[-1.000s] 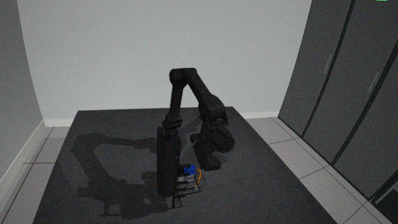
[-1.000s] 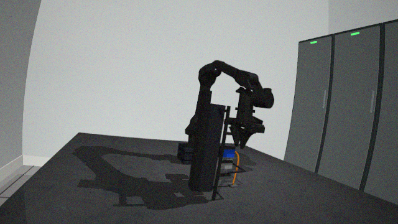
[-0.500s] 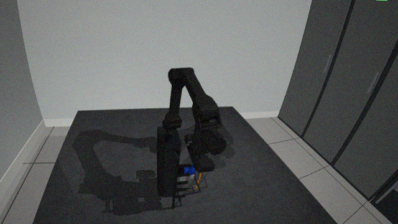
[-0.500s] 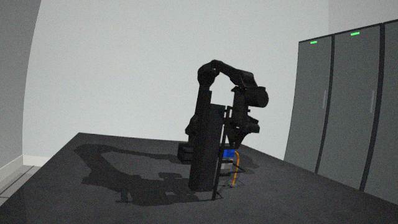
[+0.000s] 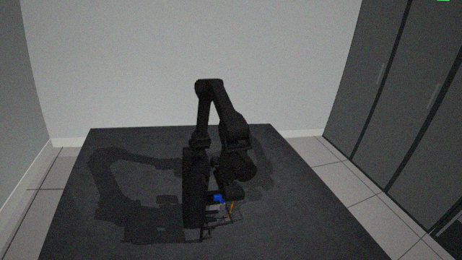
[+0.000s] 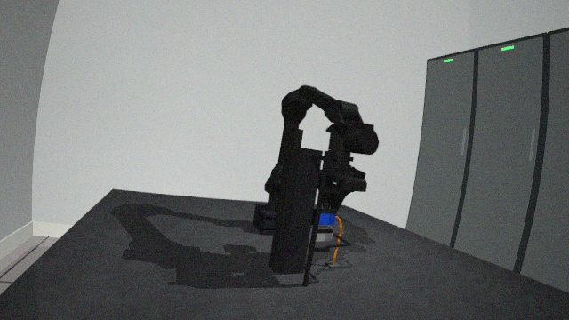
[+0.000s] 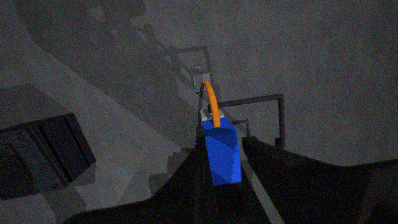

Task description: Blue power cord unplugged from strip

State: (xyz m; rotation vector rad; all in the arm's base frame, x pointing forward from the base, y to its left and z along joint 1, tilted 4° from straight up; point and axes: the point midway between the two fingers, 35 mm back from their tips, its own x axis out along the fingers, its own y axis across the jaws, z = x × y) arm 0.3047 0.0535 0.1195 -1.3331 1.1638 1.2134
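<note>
Now: the blue plug 1 cm ahead of my gripper tip and 3 cm to the right of it. Also, from my gripper tip: dark upright panel (1 cm ahead, 10 cm to the right).
</note>
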